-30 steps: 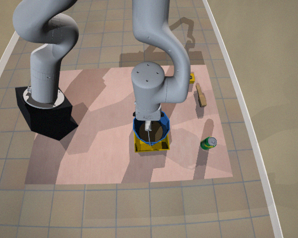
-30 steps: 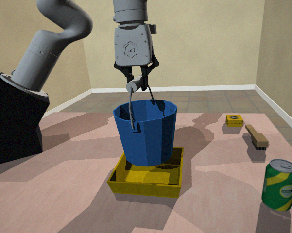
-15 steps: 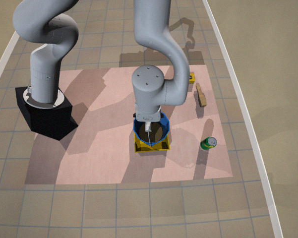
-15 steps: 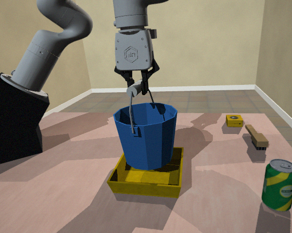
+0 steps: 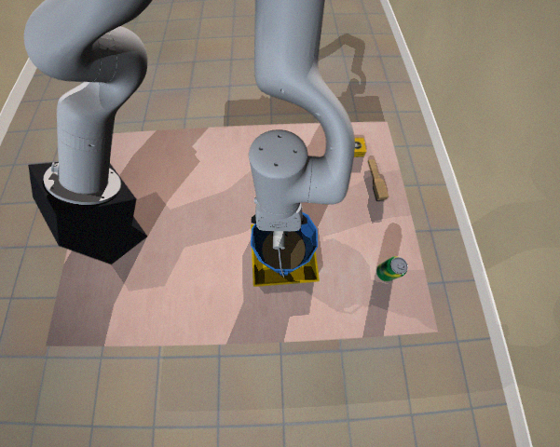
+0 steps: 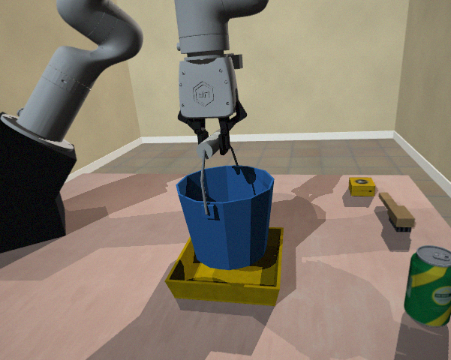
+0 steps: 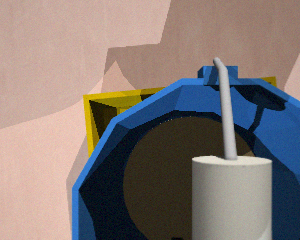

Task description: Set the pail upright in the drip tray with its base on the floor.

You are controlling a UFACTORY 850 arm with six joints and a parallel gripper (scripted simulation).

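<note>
Now: the blue pail 100 mm below my hand and 10 mm ahead of it. Also, from my hand: green can (370 mm ahead, 230 mm below, 70 mm to the right); yellow drip tray (270 mm below, 10 mm ahead); pail handle (30 mm below).
</note>
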